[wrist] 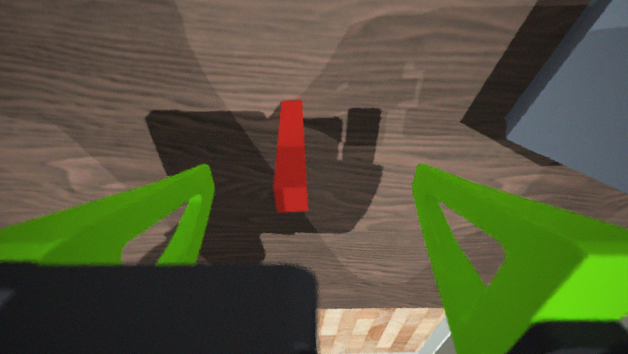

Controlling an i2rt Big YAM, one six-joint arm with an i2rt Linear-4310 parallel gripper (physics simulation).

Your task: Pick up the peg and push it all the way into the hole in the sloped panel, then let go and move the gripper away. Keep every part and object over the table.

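Frame: origin at the arm's base, x ahead, y left, z up, level; centimetres.
Where they show: gripper, fingertip midpoint: [313, 175].
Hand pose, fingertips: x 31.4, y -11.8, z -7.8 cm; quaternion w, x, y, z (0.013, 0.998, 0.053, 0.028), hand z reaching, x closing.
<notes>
After its pixels a point has its place.
A red peg [291, 160] @(x 30.3, y -10.5, z -7.0 cm), a long square bar, shows near the middle of the wrist view, its near end lower in the view and its far end pointing up. My gripper [313, 175] @(x 31.4, y -11.8, z -7.8 cm) is wide open, with one green finger on each side of the peg's near part in the view. The peg is nearer the left fingertip than the right and touches neither finger. Part of a blue-grey block [580, 100] @(x 43.2, y -7.6, z -8.9 cm), which may be the sloped panel's body, shows at the upper right. The hole does not show.
The dark wooden table [90, 60] @(x 19.8, y -9.2, z -13.2 cm) lies below, with the gripper's shadow around the peg. The table's edge runs along the bottom of the view, with a light wood-patterned floor [370, 327] beyond it. The block's corner stands to the right of the peg.
</notes>
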